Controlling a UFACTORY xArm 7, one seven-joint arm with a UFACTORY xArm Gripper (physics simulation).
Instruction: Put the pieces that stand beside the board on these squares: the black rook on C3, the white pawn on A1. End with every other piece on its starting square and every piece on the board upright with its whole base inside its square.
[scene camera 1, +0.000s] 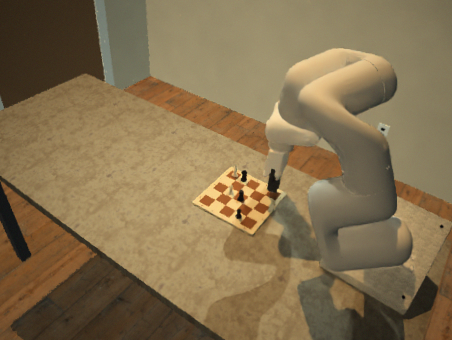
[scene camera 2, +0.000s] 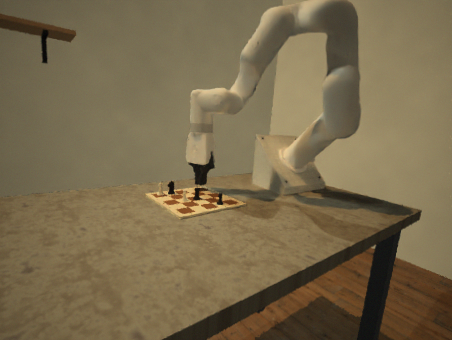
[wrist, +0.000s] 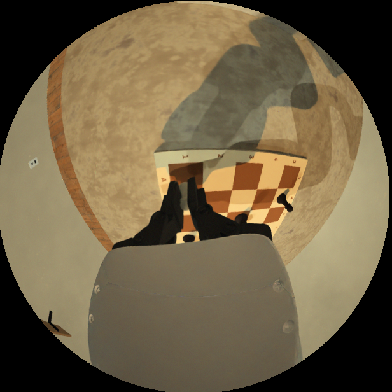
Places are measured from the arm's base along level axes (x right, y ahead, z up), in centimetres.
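Pixels of known places: gripper, fingertip midpoint: (scene camera 1: 272, 189) (scene camera 2: 200, 184); arm's base at its link origin: (scene camera 2: 292, 160).
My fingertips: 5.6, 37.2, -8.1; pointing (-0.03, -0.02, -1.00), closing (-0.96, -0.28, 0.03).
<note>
For each thing: its top centre in the pictures, then the offset to it from my fingertips, as dx, dy, dz.
- board at its top centre: (scene camera 2: 194, 198) (scene camera 1: 240, 197) -8.5, +6.3, -1.9
- black rook at its top centre: (scene camera 2: 197, 188) (scene camera 1: 241, 191) -9.0, +5.9, +1.4
- black piece at its top centre: (scene camera 2: 220, 193) (scene camera 1: 239, 209) -15.4, +1.6, +1.3
- black knight at its top centre: (scene camera 2: 171, 181) (scene camera 1: 244, 170) -1.1, +10.9, +2.1
My gripper (scene camera 1: 273, 189) (scene camera 2: 200, 183) (wrist: 185, 190) points down over the A1 corner of the board (scene camera 1: 198, 202) (scene camera 2: 181, 216) (wrist: 205, 156). It is shut on the white pawn (wrist: 184, 194), which shows as a pale grey shape between the fingertips. The fingertips are low over the board; the pawn's base is hidden, so I cannot tell whether it touches A1. The black rook (scene camera 1: 241, 196) (scene camera 2: 197, 194) (wrist: 241, 218) stands upright, it seems on C3; in the wrist view the gripper partly hides it.
A black piece (scene camera 1: 238, 214) (scene camera 2: 220, 199) (wrist: 285, 202) stands at the 5 side, on B5. A white piece (scene camera 1: 231, 190) (scene camera 2: 185, 196) stands near the rook. Another white piece (scene camera 1: 235, 171) (scene camera 2: 160, 188) and a black knight (scene camera 1: 244, 176) (scene camera 2: 171, 187) stand near the far corner.
</note>
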